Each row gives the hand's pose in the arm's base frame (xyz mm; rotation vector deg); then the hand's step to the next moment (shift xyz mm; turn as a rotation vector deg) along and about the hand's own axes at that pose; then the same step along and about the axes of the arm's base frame.
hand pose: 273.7 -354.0 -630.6 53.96 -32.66 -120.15
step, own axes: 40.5 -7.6 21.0 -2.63 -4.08 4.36
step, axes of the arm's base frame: -37.7 -25.2 -9.3 -4.05 4.96 1.27
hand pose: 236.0 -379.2 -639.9 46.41 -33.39 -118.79
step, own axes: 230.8 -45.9 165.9 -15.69 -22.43 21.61
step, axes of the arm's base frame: -249.3 -144.0 5.9 -20.01 27.98 5.75
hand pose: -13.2 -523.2 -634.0 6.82 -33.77 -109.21
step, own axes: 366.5 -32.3 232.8 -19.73 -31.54 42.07
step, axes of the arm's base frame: -258.6 -237.7 257.3 -33.16 41.28 18.71
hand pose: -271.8 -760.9 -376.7 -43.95 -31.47 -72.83
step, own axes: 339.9 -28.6 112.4 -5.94 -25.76 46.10
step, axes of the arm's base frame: 54.1 -132.0 329.6 -24.24 36.27 30.34
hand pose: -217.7 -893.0 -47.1 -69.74 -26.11 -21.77
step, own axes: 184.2 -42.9 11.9 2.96 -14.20 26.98
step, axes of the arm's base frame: 132.9 -8.4 134.8 -8.27 21.26 20.44
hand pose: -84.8 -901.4 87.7 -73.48 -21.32 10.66
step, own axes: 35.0 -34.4 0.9 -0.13 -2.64 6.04
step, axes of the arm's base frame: 29.7 3.0 39.0 -2.55 4.64 3.93
